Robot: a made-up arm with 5 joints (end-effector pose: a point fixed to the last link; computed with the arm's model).
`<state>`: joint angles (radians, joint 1 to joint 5).
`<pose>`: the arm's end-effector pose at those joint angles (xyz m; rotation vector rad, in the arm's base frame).
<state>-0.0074 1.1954 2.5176 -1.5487 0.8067</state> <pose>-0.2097 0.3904 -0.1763 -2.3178 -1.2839 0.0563</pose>
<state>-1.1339 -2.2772 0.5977 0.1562 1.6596</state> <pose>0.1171 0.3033 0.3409 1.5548 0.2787 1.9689</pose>
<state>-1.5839 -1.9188 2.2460 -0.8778 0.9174</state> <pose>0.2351 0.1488 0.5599 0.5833 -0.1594 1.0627</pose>
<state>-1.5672 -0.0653 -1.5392 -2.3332 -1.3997</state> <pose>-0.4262 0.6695 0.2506 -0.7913 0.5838 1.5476</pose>
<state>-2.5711 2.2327 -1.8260 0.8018 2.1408</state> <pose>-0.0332 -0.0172 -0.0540 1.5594 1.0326 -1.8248</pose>
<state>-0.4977 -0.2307 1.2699 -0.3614 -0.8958</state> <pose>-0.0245 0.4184 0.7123 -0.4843 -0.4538 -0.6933</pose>
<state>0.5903 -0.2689 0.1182 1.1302 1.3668</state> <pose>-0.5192 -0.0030 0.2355 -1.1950 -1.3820 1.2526</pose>
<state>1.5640 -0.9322 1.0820 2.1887 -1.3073</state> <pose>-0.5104 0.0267 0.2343 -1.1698 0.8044 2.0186</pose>
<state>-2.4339 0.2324 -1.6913 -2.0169 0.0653</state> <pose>-0.1531 0.6371 -0.1511 -1.8784 0.1567 1.1697</pose>
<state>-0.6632 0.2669 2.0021 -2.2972 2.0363</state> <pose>-0.0436 0.0787 0.5043 1.1476 -0.3737 1.8578</pose>
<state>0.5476 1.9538 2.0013 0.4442 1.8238</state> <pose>-0.2955 -0.3890 0.1626 0.6229 0.8485 -1.9894</pose>
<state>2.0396 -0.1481 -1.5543 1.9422 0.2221</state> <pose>0.7180 -0.1098 0.2743 -1.9910 0.2390 -1.6870</pose>
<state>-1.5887 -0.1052 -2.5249 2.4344 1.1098</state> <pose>-0.0728 0.5517 -0.1665 1.5419 2.5547 0.9566</pose>
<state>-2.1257 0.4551 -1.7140 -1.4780 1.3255</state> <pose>-0.1695 0.0807 -0.2111 2.1642 0.7876 -1.4347</pose>
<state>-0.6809 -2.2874 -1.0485 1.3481 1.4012</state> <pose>-0.2242 0.1275 -0.2764 1.5247 2.2338 -0.1029</pose>
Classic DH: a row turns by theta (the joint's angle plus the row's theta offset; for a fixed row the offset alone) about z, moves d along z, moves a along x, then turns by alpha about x. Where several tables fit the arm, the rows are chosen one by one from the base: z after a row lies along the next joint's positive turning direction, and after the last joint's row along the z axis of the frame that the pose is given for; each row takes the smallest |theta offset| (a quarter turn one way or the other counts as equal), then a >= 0, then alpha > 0; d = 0 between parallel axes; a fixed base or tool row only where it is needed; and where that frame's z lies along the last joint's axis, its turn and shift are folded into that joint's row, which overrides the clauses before.
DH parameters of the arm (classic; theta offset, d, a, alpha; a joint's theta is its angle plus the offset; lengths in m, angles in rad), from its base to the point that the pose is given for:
joint 1: 0 0.1447 -0.192 -1.5708
joint 2: -1.5708 -0.0408 0.0257 1.5708
joint 3: -1.5708 0.0046 0.0349 -1.5708
joint 4: 0 0.2027 0.0704 1.5708
joint 5: 0 -0.2253 -0.1197 -1.5708
tool (fixed): 1.5708 0.3855 0 0

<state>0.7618 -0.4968 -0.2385 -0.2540 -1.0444</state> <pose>0.1942 -0.6038 0.5668 1.4554 -0.0035 0.6984</pose>
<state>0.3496 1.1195 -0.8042 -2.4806 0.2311</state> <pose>0.1693 -0.6100 0.3246 -1.2995 1.4148 -2.1071</pose>
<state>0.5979 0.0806 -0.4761 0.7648 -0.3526</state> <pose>0.2143 -0.1799 0.7145 0.8170 0.2778 1.3141</pose>
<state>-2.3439 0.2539 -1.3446 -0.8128 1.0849</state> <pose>-0.3657 0.0617 0.1568 1.3582 0.2662 -2.3804</pose>
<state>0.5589 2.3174 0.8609 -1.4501 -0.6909</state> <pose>0.2252 0.3886 -0.1283 -1.2728 0.7730 0.1617</pose>
